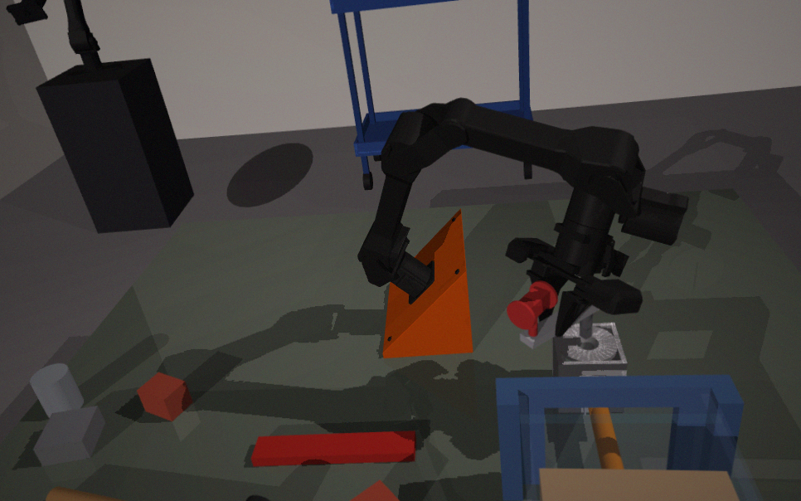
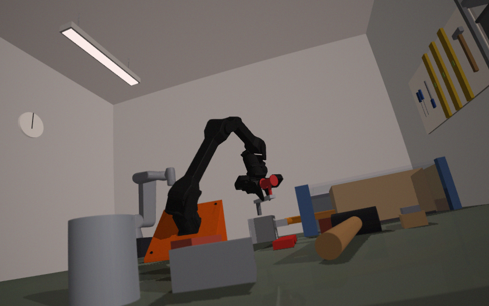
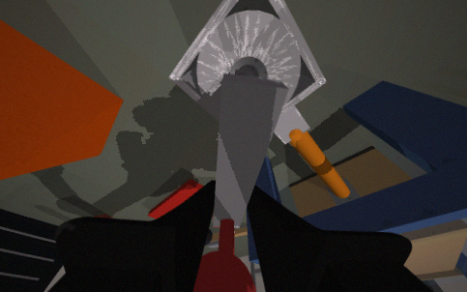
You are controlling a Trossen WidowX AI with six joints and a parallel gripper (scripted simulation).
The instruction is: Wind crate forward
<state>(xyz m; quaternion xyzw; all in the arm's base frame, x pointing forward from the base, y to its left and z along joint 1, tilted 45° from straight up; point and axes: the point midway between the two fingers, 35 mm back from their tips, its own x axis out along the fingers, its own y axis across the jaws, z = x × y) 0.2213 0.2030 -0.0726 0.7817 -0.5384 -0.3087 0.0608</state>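
My gripper tip is 2 cm short of the red knob, 3 cm to the left of it and 5 cm below it. The rest, counted from my gripper tip: frame 12 cm ahead, 5 cm to the left, 4 cm below; grey crank arm 2 cm above; grey winch 5 cm behind, 5 cm to the left, 11 cm below.
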